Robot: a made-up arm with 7 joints. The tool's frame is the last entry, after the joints.
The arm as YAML. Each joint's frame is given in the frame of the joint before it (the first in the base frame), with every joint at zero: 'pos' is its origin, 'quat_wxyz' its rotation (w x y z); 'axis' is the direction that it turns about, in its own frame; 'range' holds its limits. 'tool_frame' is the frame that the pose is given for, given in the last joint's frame.
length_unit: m
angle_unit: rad
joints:
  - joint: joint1
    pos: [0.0, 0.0, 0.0]
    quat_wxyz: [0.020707, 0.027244, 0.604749, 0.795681]
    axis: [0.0, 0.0, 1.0]
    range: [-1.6, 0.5]
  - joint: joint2
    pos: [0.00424, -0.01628, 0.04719]
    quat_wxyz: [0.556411, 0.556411, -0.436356, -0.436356]
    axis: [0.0, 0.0, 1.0]
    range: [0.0, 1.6]
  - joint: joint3
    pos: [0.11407, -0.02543, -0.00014]
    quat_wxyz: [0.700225, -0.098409, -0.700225, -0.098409]
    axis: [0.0, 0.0, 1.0]
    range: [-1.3, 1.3]
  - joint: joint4
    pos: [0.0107, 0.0, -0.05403]
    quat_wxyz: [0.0, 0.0, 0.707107, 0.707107]
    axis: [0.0, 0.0, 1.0]
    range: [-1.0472, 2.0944]
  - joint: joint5
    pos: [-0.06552, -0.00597, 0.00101]
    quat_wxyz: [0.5, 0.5, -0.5, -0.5]
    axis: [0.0, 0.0, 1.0]
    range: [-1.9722, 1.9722]
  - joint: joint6
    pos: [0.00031, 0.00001, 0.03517]
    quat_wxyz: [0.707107, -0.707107, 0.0, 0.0]
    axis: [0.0, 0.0, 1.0]
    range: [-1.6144, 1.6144]
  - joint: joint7
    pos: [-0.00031, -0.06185, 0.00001]
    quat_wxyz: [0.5, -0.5, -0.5, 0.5]
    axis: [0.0, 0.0, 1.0]
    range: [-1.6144, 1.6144]
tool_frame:
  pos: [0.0, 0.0, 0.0]
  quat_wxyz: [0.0, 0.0, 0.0, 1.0]
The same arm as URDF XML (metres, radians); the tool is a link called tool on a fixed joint. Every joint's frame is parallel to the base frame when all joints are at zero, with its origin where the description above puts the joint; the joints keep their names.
<robot name="arm">
  <link name="base"/>
  <link name="link1"/>
  <link name="link2"/>
  <link name="link3"/>
  <link name="link4"/>
  <link name="link5"/>
  <link name="link6"/>
  <link name="link7"/>
  <link name="tool"/>
  <joint name="joint1" type="revolute">
    <parent link="base"/>
    <child link="link1"/>
    <origin xyz="0.0000 0.0000 0.0000"/>
    <axis xyz="0.068403 0.961235 0.26711"/>
    <limit lower="-1.6000" upper="0.5000"/>
  </joint>
  <joint name="joint2" type="revolute">
    <parent link="link1"/>
    <child link="link2"/>
    <origin xyz="-0.0010 0.0500 -0.0030"/>
    <axis xyz="0.968889 -0.0002 -0.247497"/>
    <limit lower="0.0000" upper="1.6000"/>
  </joint>
  <joint name="joint3" type="revolute">
    <parent link="link2"/>
    <child link="link3"/>
    <origin xyz="-0.0290 0.0070 -0.1130"/>
    <axis xyz="0.247497 -0.0001 0.968889"/>
    <limit lower="-1.3000" upper="1.3000"/>
  </joint>
  <joint name="joint4" type="revolute">
    <parent link="link3"/>
    <child link="link4"/>
    <origin xyz="-0.0030 0.0000 -0.0550"/>
    <axis xyz="0.0002 1 0"/>
    <limit lower="-1.0472" upper="2.0944"/>
  </joint>
  <joint name="joint5" type="revolute">
    <parent link="link4"/>
    <child link="link5"/>
    <origin xyz="0.0620 0.0010 -0.0220"/>
    <axis xyz="0.968889 -0.0002 -0.247497"/>
    <limit lower="-1.9722" upper="1.9722"/>
  </joint>
  <joint name="joint6" type="revolute">
    <parent link="link5"/>
    <child link="link6"/>
    <origin xyz="0.0340 0.0000 -0.0090"/>
    <axis xyz="0.0002 1 0"/>
    <limit lower="-1.6144" upper="1.6144"/>
  </joint>
  <joint name="joint7" type="revolute">
    <parent link="link6"/>
    <child link="link7"/>
    <origin xyz="0.0600 0.0000 -0.0150"/>
    <axis xyz="0.247497 -0.0001 0.968889"/>
    <limit lower="-1.6144" upper="1.6144"/>
  </joint>
  <joint name="tool_fixed" type="fixed">
    <parent link="link7"/>
    <child link="tool"/>
    <origin xyz="0.0000 0.0000 0.0000" rpy="0.0000 0.2501 -0.0002"/>
  </joint>
</robot>

